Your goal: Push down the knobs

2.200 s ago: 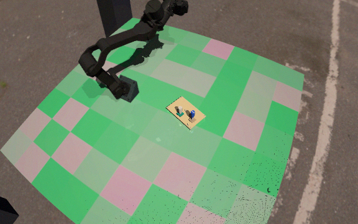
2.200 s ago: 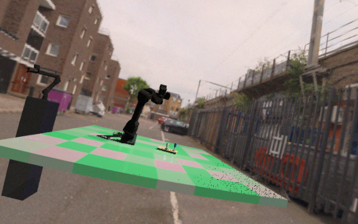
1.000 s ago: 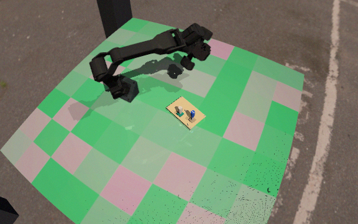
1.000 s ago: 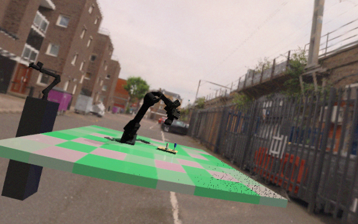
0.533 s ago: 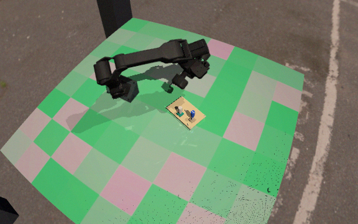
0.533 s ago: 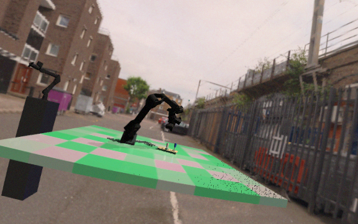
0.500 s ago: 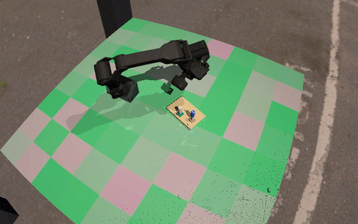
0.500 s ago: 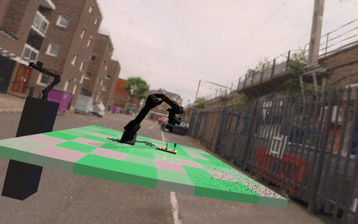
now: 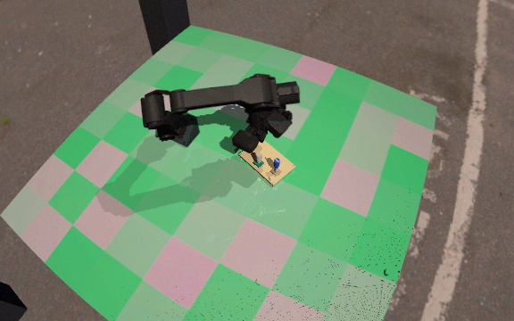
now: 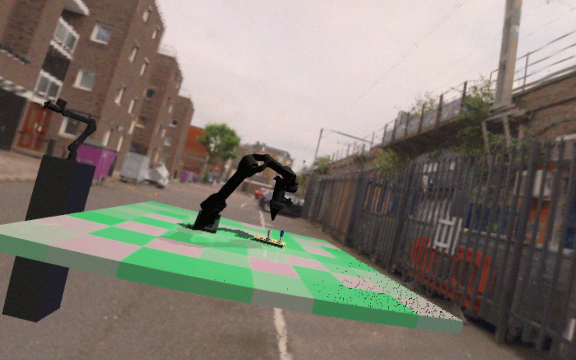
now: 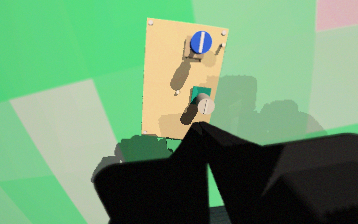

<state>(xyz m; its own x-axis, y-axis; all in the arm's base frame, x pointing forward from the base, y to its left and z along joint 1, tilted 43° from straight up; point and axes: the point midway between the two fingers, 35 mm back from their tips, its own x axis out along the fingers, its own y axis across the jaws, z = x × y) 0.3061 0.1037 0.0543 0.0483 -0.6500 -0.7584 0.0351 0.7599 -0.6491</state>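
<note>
Right now the white knob is 1 cm to the right of my gripper tip and 6 cm below it. The rest, counted from my gripper tip: blue knob (6 cm ahead, 1 cm to the right, 5 cm below).
</note>
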